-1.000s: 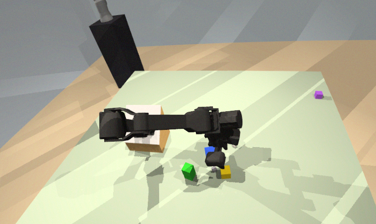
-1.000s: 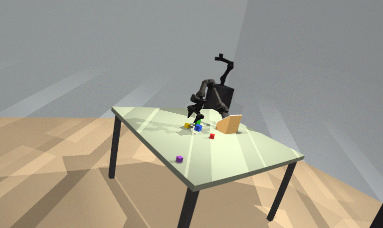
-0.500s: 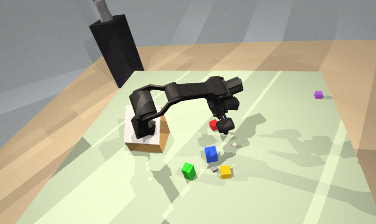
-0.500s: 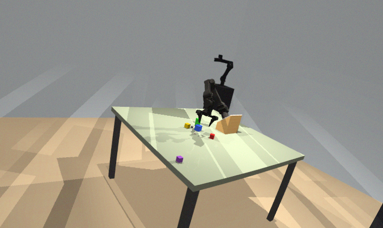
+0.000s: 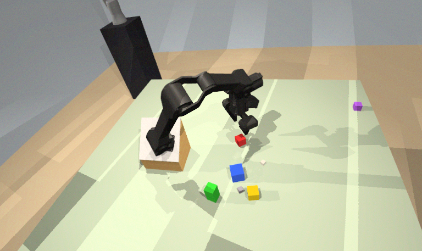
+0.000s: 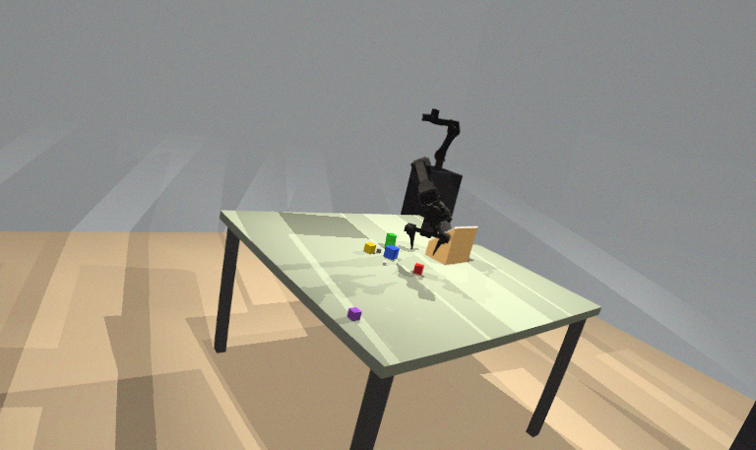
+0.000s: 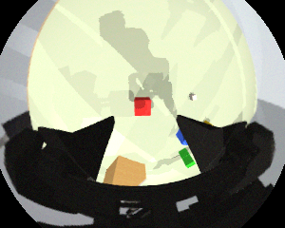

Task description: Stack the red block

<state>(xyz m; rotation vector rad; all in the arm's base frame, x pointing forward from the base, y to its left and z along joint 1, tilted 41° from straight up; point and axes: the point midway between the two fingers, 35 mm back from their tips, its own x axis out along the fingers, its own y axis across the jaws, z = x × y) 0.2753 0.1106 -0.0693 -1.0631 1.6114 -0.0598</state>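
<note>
The red block lies 1 cm behind my gripper tip and 8 cm below it. The rest, counted from my gripper tip: blue block (1 cm ahead, 17 cm to the right, 7 cm below); then tiny grey piece (3 cm ahead, 23 cm to the right, 8 cm below); then tiny white piece (10 cm ahead, 10 cm to the right, 9 cm below).
</note>
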